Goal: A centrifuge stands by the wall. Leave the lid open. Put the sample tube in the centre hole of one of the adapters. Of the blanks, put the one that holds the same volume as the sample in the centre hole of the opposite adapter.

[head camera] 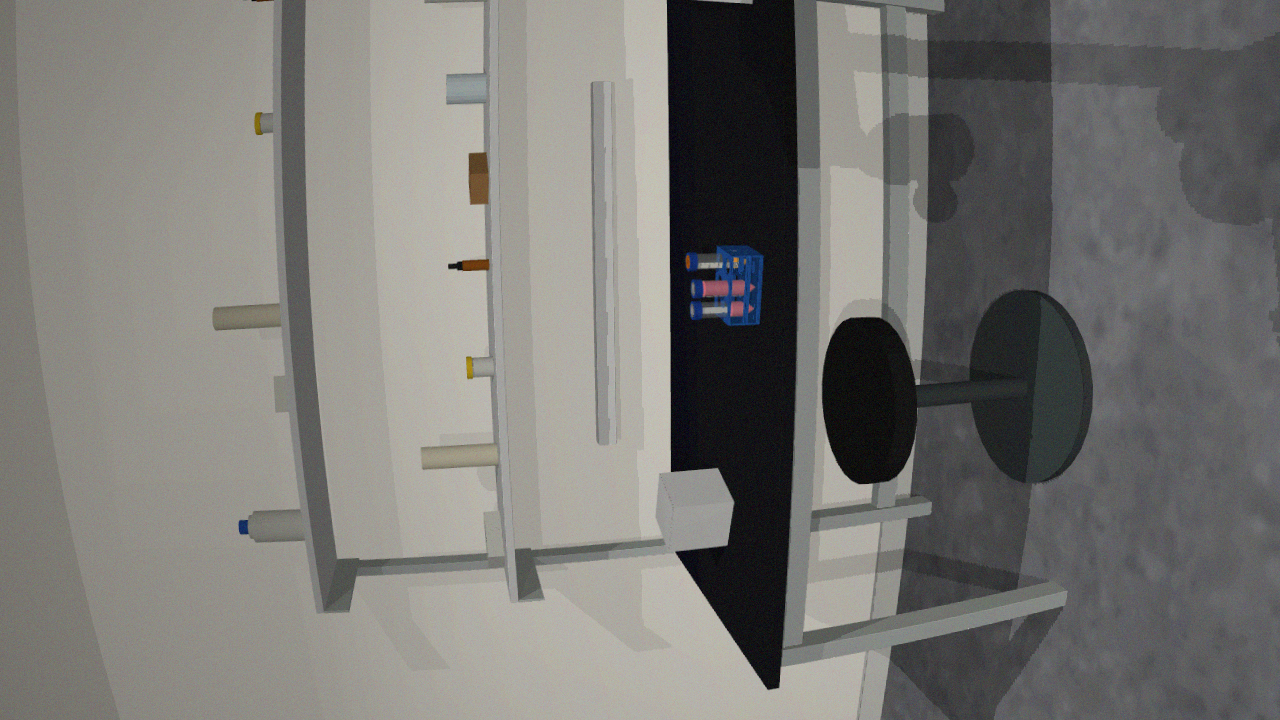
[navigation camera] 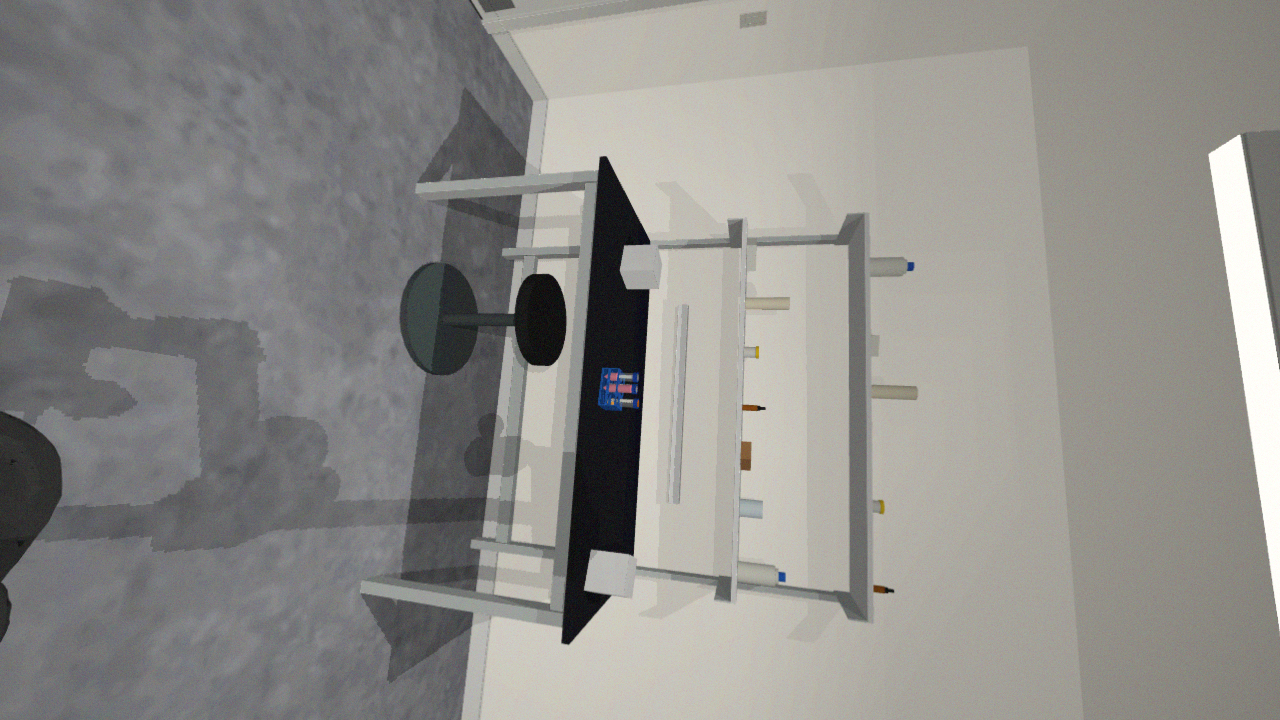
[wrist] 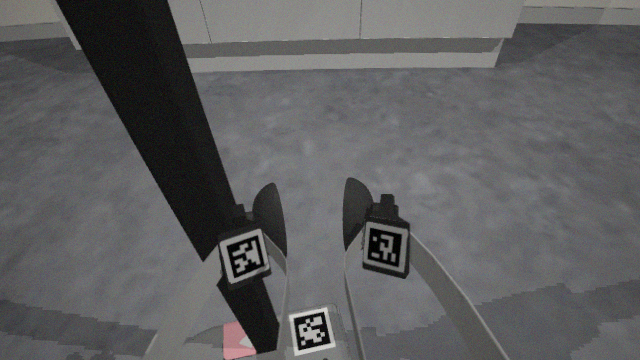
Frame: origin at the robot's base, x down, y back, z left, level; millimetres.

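Seen in the pictures: gripper, fingertip midpoint: point(wrist: 313, 205).
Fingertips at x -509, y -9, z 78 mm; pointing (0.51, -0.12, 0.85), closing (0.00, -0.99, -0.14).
Observation:
Pixels of each thing's top centre, then the offset from my fingertips to it. Level surfaces: height alone.
- middle tube at its top centre: point(head camera: 693, 288) point(navigation camera: 636, 389) dz +62, dx -374, dy +1531 mm
- third tube at its top centre: point(head camera: 692, 310) point(navigation camera: 637, 377) dz +25, dx -374, dy +1545 mm
- bench at its surface level: dx -253 mm
- round stool at its top centre: point(head camera: 855, 401) point(navigation camera: 548, 320) dz -168, dx +26, dy +1718 mm
A blue rack point(head camera: 739, 251) point(navigation camera: 610, 370) stands on the black bench, holding three upright blue-capped tubes. One tube point(head camera: 707, 261) point(navigation camera: 626, 402) has orange on its cap and a little orange-yellow content low down. The middle tube point(head camera: 720, 288) point(navigation camera: 622, 388) is filled high with pink. The third tube point(head camera: 716, 309) point(navigation camera: 625, 377) has pink in its lower part. Exact volumes are too small to read. The centrifuge and its adapters do not show in the current views. My gripper point(wrist: 313, 205) is open and empty above the floor, away from the rack.
The bench point(head camera: 733, 402) point(navigation camera: 604, 501) has a white box point(head camera: 695, 509) point(navigation camera: 640, 266) at one end and another white box point(navigation camera: 611, 574) at the other. A round stool point(head camera: 863, 400) point(navigation camera: 540, 319) stands before it. Shelves point(head camera: 295, 223) point(navigation camera: 859, 402) hang above. White cabinets point(wrist: 285, 20) stand beyond the gripper.

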